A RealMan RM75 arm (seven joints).
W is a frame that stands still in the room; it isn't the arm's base.
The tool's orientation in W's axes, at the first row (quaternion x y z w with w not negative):
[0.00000, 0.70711, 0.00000, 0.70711]
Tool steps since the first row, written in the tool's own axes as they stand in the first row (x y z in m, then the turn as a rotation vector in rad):
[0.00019, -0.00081, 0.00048, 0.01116, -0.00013, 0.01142]
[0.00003, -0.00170, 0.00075, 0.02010, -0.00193, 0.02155]
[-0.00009, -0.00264, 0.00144, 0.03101, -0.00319, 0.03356]
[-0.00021, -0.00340, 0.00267, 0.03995, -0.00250, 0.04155]
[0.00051, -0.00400, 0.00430, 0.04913, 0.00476, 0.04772]
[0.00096, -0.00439, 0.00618, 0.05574, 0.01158, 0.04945]
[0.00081, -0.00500, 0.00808, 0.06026, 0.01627, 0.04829]
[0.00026, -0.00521, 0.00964, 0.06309, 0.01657, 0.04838]
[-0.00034, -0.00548, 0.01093, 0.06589, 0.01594, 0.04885]
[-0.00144, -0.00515, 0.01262, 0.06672, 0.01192, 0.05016]
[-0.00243, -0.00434, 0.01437, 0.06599, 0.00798, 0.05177]
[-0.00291, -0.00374, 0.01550, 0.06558, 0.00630, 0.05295]
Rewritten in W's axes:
[0.00048, -0.00081, -0.00019, 0.01142, -0.00013, -0.01116]
[0.00075, -0.00170, -0.00003, 0.02155, -0.00193, -0.02010]
[0.00144, -0.00264, 0.00009, 0.03356, -0.00319, -0.03101]
[0.00267, -0.00340, 0.00021, 0.04155, -0.00250, -0.03995]
[0.00430, -0.00400, -0.00051, 0.04772, 0.00476, -0.04913]
[0.00618, -0.00439, -0.00096, 0.04945, 0.01158, -0.05574]
[0.00808, -0.00500, -0.00081, 0.04829, 0.01627, -0.06026]
[0.00964, -0.00521, -0.00026, 0.04838, 0.01657, -0.06309]
[0.01093, -0.00548, 0.00034, 0.04885, 0.01594, -0.06589]
[0.01262, -0.00515, 0.00144, 0.05016, 0.01192, -0.06672]
[0.01437, -0.00434, 0.00243, 0.05177, 0.00798, -0.06599]
[0.01550, -0.00374, 0.00291, 0.05295, 0.00630, -0.06558]

